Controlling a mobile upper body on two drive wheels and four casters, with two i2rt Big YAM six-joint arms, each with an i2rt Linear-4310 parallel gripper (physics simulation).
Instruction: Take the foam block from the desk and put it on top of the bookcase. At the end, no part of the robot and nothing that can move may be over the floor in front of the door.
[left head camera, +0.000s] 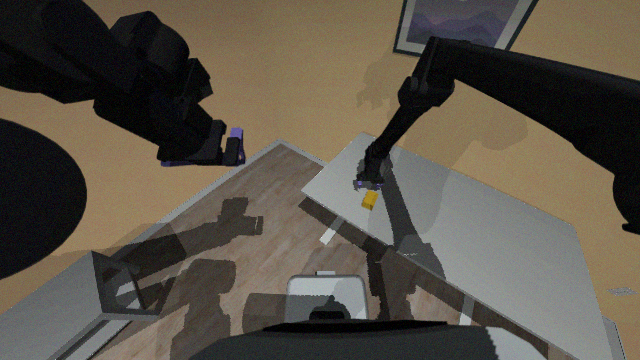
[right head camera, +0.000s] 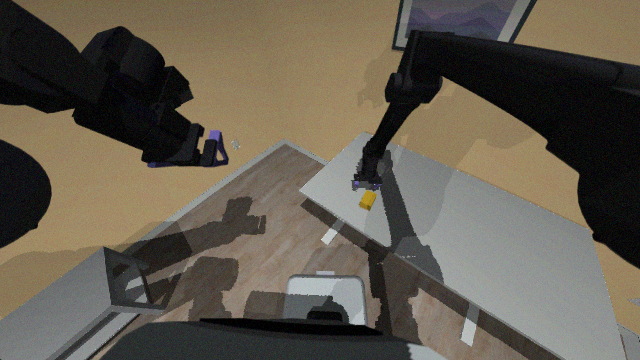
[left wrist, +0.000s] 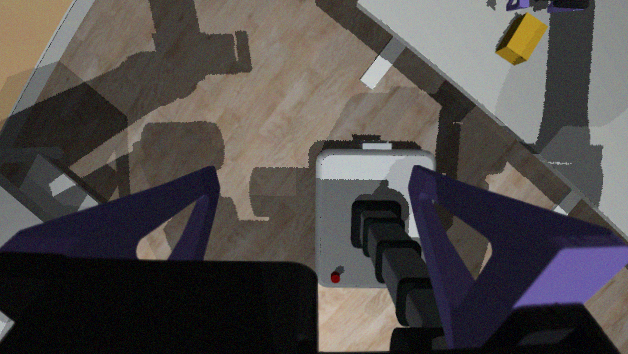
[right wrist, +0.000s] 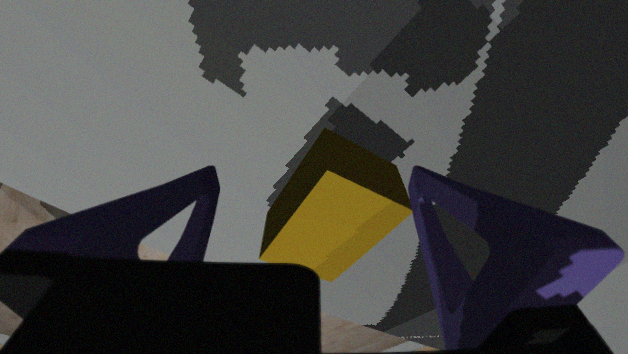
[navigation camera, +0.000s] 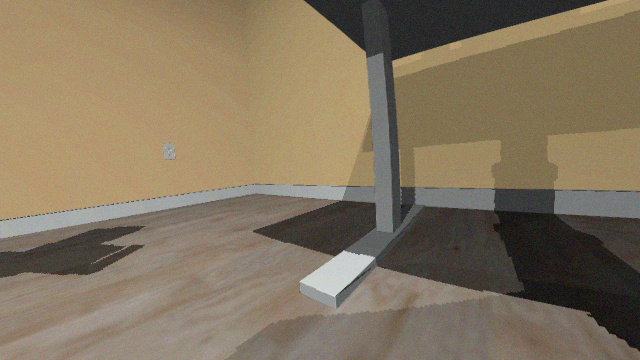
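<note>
The yellow foam block lies on the grey desk, near its far left corner. My right gripper is open, close to the block; the block shows between its fingers in the right wrist view but is not held. How high the tips are above it is hard to tell. My left gripper is open and empty, high above the floor. A grey open-fronted unit, apparently the bookcase, stands at lower left. The door does not show.
The robot's pale base stands between the unit and the desk. A desk leg and its white foot stand on the floor. A framed picture hangs on the wall.
</note>
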